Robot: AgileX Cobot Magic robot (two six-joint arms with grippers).
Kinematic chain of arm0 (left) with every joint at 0, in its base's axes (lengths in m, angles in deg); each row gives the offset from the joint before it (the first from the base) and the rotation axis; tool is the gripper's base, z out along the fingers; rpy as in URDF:
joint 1: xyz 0 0 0.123 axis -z
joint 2: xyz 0 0 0 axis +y
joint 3: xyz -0.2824 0 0.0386 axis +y
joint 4: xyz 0.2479 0 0.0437 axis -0.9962 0 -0.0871
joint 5: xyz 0 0 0 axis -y
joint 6: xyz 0.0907 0 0.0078 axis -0.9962 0 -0.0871
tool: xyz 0 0 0 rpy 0 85 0
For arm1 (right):
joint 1: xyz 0 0 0.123 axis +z
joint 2: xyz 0 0 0 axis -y
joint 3: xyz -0.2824 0 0.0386 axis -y
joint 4: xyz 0.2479 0 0.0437 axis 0.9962 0 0.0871
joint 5: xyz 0 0 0 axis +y
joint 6: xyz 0.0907 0 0.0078 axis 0.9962 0 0.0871
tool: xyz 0 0 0 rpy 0 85 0
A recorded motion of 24 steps. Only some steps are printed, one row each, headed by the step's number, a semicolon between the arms.
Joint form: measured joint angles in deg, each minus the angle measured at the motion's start. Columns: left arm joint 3, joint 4, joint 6, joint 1, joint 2, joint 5; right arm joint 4, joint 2, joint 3, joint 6, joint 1, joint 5.
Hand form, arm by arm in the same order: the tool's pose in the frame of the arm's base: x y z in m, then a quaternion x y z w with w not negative. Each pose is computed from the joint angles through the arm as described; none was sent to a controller.
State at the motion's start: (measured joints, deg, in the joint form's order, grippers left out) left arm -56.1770 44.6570 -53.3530 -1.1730 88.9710 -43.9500; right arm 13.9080 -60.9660 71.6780 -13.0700 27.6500 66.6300
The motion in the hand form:
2: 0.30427 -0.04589 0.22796 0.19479 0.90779 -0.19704 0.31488; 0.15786 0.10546 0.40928 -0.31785 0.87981 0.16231 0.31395
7: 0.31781 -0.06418 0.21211 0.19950 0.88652 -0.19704 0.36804; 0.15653 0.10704 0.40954 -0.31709 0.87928 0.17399 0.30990
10: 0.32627 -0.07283 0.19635 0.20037 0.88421 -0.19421 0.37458; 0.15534 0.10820 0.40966 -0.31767 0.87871 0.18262 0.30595
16: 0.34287 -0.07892 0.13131 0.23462 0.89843 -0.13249 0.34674; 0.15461 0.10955 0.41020 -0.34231 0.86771 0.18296 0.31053
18: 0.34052 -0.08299 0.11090 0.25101 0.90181 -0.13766 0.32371; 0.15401 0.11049 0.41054 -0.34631 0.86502 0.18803 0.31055
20: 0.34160 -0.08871 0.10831 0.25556 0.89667 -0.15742 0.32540; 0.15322 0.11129 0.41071 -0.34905 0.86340 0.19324 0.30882
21: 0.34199 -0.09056 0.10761 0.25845 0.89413 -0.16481 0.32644; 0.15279 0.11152 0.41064 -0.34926 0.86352 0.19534 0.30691
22: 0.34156 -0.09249 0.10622 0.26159 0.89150 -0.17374 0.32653; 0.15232 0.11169 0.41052 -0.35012 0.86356 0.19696 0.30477
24: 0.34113 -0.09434 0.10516 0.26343 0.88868 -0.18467 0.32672; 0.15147 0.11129 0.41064 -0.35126 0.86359 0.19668 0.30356
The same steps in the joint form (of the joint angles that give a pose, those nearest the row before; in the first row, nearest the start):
2: 3.56 8.46 -8.34 1.63 0.09 7.39; 0.04 0.00 0.00 0.00 0.00 0.00
7: 5.06 25.84 -25.12 5.24 3.74 15.14; 1.44 0.00 0.00 0.00 0.00 0.25
10: 5.13 34.08 -33.27 6.98 7.16 17.83; 2.53 0.00 0.00 -0.12 0.00 0.56
16: 5.26 51.10 -56.94 9.42 18.66 25.42; 3.63 0.00 0.00 -3.51 0.00 0.47
18: 5.68 52.70 -60.26 9.98 21.88 24.69; 4.43 0.00 0.00 -4.14 0.00 0.47
20: 5.22 54.11 -61.41 10.34 22.86 22.42; 5.18 0.00 0.00 -4.55 0.00 0.66
21: 5.06 54.47 -61.86 10.41 23.19 21.48; 5.44 0.00 0.00 -4.55 0.00 0.85
22: 5.07 54.94 -62.46 10.48 23.55 20.34; 5.67 0.00 0.00 -4.62 0.00 1.09
24: 5.07 55.29 -62.78 10.48 23.90 18.99; 5.67 0.12 0.00 -4.67 0.00 1.37

